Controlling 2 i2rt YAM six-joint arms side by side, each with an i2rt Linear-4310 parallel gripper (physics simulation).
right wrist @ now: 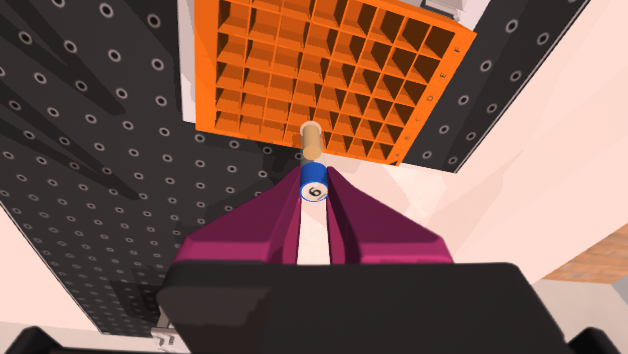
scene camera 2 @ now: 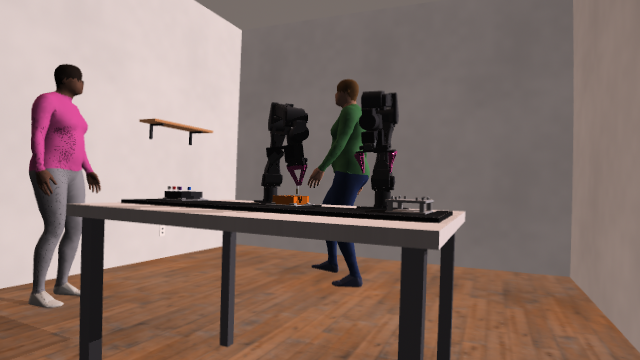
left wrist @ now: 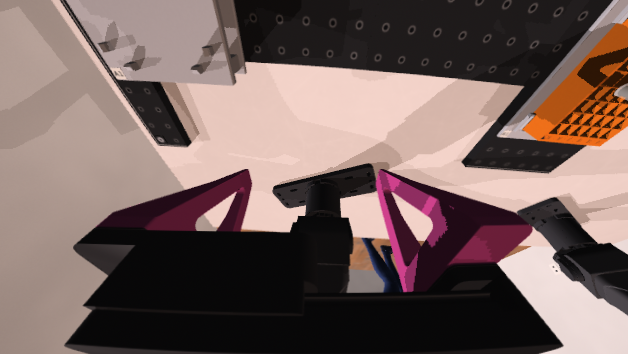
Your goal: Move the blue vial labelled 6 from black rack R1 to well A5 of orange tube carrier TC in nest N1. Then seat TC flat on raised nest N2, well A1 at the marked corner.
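Frame: origin at the left arm's base, x right, y ahead, z up, level; centimetres.
Seen in the pictures: left gripper, fingertip midpoint: (scene camera 2: pixel 376 173) (left wrist: pixel 314 176); right gripper, fingertip midpoint: (right wrist: pixel 313 177) (scene camera 2: pixel 299 185); left arm's base, origin of the base link: (scene camera 2: pixel 382 209) (left wrist: pixel 323 187); right arm's base, origin of the base link: (left wrist: pixel 548 217).
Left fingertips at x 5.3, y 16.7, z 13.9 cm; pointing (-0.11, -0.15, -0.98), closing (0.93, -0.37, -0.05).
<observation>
Offsets run from my left fingertips to a thing's middle. "pt": to the spot under its first point. Level surfaces: height alone.
The blue-capped vial @(dz -6.1, dx +28.2, dy -6.6 cm) (right wrist: pixel 314 175) (scene camera 2: pixel 298 190), its cap labelled 6, is held by my right gripper (right wrist: pixel 313 177) (scene camera 2: pixel 298 183), shut on the cap. The vial is upright, and its lower end overlaps the near rows of orange carrier TC @(dz -10.7, dx +30.4, dy -7.6 cm) (right wrist: pixel 205 75) (left wrist: pixel 570 95) (scene camera 2: pixel 285 200). I cannot tell which well it is over or whether the tip is inside. TC sits on the pale plate of nest N1 @(pt dz -12.2, dx +29.6, dy +1.2 cm) (right wrist: pixel 187 100). My left gripper (left wrist: pixel 314 176) (scene camera 2: pixel 376 169) is wide open and empty, high above the table. Raised nest N2 @(dz -10.1, dx -8.3, dy +16.0 cm) (left wrist: pixel 165 40) (scene camera 2: pixel 410 201) bears an A1 mark at one corner.
Black rack R1 @(dz -10.6, dx +74.8, dy -21.5 cm) (scene camera 2: pixel 182 195) with several capped vials stands at the picture's left. A black perforated board @(dz -12.6 cm) (scene camera 2: pixel 340 208) (left wrist: pixel 400 30) (right wrist: pixel 150 170) runs along the white table @(dz -13.9 cm) (scene camera 2: pixel 260 216). A person in green (scene camera 2: pixel 350 135) stands behind the arms, and one in pink (scene camera 2: pixel 60 130) at the far left.
</observation>
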